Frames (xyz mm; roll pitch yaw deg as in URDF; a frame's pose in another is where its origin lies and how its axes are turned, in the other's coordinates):
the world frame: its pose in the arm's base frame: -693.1 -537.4 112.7 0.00 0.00 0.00
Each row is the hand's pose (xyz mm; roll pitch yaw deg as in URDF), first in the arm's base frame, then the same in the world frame.
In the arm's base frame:
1: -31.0 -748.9 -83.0 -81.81 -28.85 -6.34
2: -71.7 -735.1 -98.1 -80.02 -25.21 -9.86
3: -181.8 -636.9 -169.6 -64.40 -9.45 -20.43
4: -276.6 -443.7 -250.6 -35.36 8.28 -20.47
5: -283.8 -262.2 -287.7 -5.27 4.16 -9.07
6: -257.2 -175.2 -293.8 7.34 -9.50 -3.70
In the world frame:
1: 662.1 -211.5 -195.7 -81.81 -28.85 -6.34
2: 621.4 -197.7 -210.8 -80.02 -25.21 -9.86
3: 511.3 -99.5 -282.3 -64.40 -9.45 -20.43
4: 416.5 93.7 -363.3 -35.36 8.28 -20.47
5: 409.3 275.2 -400.4 -5.27 4.16 -9.07
6: 435.9 362.2 -406.5 7.34 -9.50 -3.70

